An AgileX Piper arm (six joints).
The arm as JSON. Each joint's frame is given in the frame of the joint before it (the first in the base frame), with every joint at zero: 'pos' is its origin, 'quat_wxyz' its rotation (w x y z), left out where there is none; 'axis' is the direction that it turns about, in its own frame. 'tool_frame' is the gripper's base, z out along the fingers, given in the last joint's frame.
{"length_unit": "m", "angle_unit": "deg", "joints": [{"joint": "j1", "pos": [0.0, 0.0, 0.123], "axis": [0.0, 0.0, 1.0]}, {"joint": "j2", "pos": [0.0, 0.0, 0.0], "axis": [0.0, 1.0, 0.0]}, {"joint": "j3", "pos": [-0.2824, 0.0, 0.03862], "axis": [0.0, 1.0, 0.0]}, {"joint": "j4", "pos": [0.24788, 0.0, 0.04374], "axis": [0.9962, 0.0, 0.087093]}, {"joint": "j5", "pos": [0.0, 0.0, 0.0], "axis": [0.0, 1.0, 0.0]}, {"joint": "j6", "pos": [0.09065, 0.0, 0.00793], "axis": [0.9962, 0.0, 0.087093]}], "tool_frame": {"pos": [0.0, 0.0, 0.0], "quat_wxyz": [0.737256, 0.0, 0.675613, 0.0]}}
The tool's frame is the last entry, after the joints.
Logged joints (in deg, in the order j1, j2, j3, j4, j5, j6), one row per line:
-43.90, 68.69, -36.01, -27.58, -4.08, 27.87
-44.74, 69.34, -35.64, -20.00, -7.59, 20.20
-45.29, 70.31, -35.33, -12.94, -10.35, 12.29
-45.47, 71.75, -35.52, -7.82, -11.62, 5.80
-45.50, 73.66, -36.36, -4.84, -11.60, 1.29
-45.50, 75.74, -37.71, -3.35, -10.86, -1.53
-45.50, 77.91, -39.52, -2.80, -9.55, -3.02
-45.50, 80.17, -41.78, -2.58, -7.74, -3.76
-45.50, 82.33, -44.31, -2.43, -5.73, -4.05
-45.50, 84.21, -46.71, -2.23, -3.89, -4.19
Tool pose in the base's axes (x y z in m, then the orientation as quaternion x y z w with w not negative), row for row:
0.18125, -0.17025, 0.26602, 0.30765, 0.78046, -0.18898, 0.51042
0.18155, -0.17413, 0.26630, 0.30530, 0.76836, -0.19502, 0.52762
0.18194, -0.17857, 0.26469, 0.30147, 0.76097, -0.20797, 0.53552
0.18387, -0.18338, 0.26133, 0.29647, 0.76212, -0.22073, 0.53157
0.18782, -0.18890, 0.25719, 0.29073, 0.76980, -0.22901, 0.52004
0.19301, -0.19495, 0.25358, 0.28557, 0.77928, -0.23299, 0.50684
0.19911, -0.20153, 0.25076, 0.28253, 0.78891, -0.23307, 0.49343
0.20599, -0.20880, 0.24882, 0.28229, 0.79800, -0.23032, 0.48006
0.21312, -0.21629, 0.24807, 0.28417, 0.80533, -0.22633, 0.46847
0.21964, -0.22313, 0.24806, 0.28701, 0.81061, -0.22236, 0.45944
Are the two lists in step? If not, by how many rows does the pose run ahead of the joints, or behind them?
They are in step.
